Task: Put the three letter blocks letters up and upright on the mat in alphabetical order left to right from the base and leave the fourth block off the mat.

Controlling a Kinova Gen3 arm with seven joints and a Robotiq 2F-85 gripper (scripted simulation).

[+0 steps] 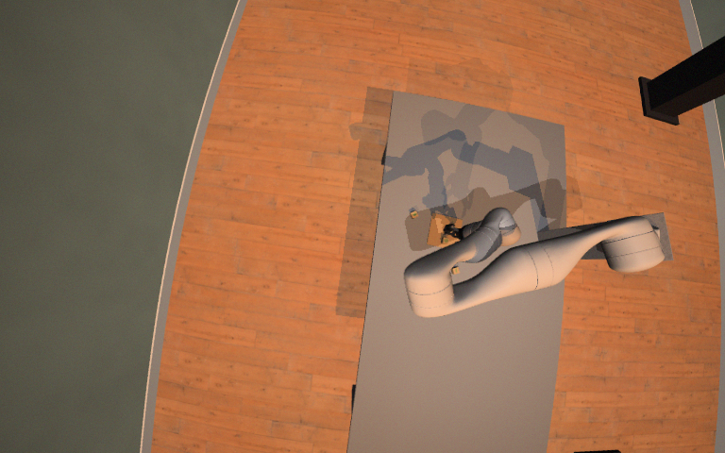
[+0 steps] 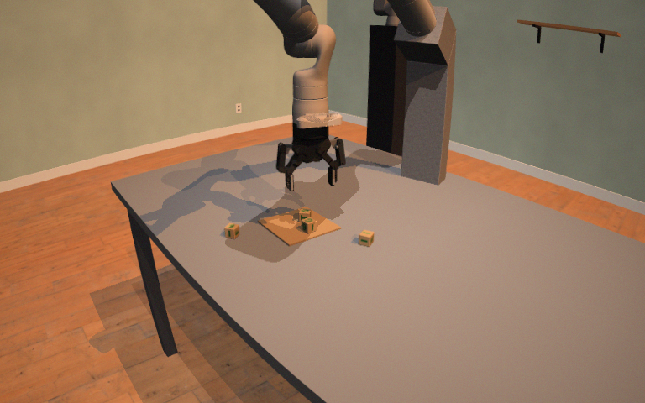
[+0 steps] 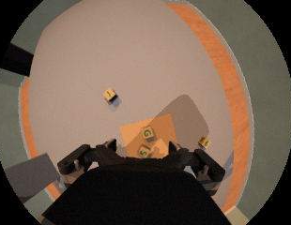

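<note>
Now: hand 11 cm above the mat, 4 cm to the left of it and 1 cm short of it.
</note>
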